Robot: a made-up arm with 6 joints.
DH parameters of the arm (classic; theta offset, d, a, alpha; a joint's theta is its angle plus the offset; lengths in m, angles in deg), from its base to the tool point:
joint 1: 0 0.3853 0 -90
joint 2: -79.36 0 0.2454 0
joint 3: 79.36 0 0.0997 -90
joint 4: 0 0.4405 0 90
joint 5: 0 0 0.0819 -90
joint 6: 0 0.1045 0 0
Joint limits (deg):
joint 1: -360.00..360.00
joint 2: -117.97..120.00
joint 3: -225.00..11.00
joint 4: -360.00..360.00
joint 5: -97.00..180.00
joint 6: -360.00..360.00
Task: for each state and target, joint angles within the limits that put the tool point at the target. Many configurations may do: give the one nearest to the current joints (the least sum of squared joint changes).
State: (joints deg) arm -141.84 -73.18 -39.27 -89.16 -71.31 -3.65
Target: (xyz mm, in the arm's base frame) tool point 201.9 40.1 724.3
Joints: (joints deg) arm -136.44 -108.55 -45.98 -90.95 -85.90 -3.65
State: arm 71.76 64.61 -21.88 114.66 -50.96 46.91
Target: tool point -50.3 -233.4 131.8
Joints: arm 50.05 91.04 -19.56 114.15 -28.67 46.91
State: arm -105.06 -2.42 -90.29 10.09 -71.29 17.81
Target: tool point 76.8 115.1 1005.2
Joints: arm -121.47 -44.55 -105.93 -2.91 -88.42 17.81
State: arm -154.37 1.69 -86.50 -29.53 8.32 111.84
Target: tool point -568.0 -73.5 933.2
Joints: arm -175.03 10.10 -118.21 -24.75 12.52 111.84
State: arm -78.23 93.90 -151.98 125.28 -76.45 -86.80
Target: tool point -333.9 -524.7 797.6
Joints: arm -111.79 50.86 -171.01 110.47 -29.91 -86.80
